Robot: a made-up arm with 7 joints. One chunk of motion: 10 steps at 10 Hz.
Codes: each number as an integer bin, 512 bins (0 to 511) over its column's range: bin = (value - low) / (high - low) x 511, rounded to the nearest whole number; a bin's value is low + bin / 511 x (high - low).
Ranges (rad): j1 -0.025..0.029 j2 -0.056..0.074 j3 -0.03..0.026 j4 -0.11..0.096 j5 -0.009..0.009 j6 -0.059..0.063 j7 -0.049..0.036
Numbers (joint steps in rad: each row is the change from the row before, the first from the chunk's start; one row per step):
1: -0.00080 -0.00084 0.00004 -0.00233 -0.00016 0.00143 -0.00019
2: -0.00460 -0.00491 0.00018 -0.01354 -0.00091 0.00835 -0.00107
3: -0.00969 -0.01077 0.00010 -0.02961 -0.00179 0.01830 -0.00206
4: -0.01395 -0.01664 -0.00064 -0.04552 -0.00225 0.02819 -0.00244
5: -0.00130 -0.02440 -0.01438 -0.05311 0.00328 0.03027 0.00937
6: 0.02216 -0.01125 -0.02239 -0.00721 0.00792 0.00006 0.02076
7: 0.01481 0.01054 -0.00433 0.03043 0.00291 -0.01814 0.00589
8: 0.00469 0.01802 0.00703 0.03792 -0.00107 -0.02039 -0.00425
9: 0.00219 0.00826 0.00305 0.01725 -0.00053 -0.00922 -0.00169
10: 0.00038 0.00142 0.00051 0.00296 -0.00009 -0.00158 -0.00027
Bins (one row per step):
1: 229 217 274 267 251 253 293
2: 193 201 275 239 230 282 288
3: 145 178 275 199 205 324 282
4: 105 155 268 160 192 365 280
5: 224 124 143 141 349 374 351
6: 446 176 69 255 480 247 419
7: 377 262 234 348 338 171 330
8: 281 291 338 367 225 162 269
9: 257 253 302 316 240 209 284
10: 240 226 278 280 253 241 293

